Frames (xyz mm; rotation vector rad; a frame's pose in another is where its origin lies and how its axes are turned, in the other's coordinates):
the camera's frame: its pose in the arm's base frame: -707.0 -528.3 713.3 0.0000 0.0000 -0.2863
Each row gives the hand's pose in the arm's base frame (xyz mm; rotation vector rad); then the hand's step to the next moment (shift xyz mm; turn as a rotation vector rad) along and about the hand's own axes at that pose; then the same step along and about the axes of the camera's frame.
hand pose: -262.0 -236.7 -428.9 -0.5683 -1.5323 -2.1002
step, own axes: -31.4 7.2 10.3 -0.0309 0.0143 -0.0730
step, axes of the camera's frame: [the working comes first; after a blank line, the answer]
step, axes of the arm's base frame: 30.0 12.1 -9.9 0.0295 -0.0694 -0.0283

25.3 20.1 -9.9 0.0479 -0.0583 -0.0283
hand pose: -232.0 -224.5 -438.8 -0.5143 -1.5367 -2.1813
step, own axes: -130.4 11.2 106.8 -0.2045 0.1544 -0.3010
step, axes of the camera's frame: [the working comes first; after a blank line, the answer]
step, axes of the arm's base frame: 122.1 114.0 -25.2 0.2376 -0.3052 -0.0815

84.9 143.9 -25.2 0.3142 -0.2257 -0.0815
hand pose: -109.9 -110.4 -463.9 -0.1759 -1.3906 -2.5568
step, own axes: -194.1 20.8 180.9 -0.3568 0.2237 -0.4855
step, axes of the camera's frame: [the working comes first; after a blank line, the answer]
step, axes of the arm's base frame: 192.6 168.0 74.2 0.4029 -0.4753 -0.1576

137.3 215.5 74.2 0.5207 -0.3421 -0.1576
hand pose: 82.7 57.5 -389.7 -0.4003 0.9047 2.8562
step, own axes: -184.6 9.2 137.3 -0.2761 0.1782 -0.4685
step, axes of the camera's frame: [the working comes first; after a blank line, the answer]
step, axes of the arm's base frame: 145.7 65.9 165.6 0.3307 -0.4257 -0.1922

121.2 104.4 165.6 0.4374 -0.3150 -0.1922
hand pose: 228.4 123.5 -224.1 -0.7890 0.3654 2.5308
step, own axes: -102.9 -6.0 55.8 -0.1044 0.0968 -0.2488
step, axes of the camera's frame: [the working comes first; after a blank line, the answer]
step, axes of the arm's base frame: 52.0 -9.7 104.6 0.1437 -0.2132 -0.1267

52.6 5.4 104.6 0.1981 -0.1639 -0.1267
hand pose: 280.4 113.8 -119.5 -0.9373 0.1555 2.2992
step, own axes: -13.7 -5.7 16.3 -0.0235 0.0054 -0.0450
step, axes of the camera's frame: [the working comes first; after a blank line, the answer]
step, axes of the arm's base frame: 1.3 2.8 21.8 0.0358 -0.0314 -0.0183

0.4 3.0 21.8 0.0432 -0.0200 -0.0183
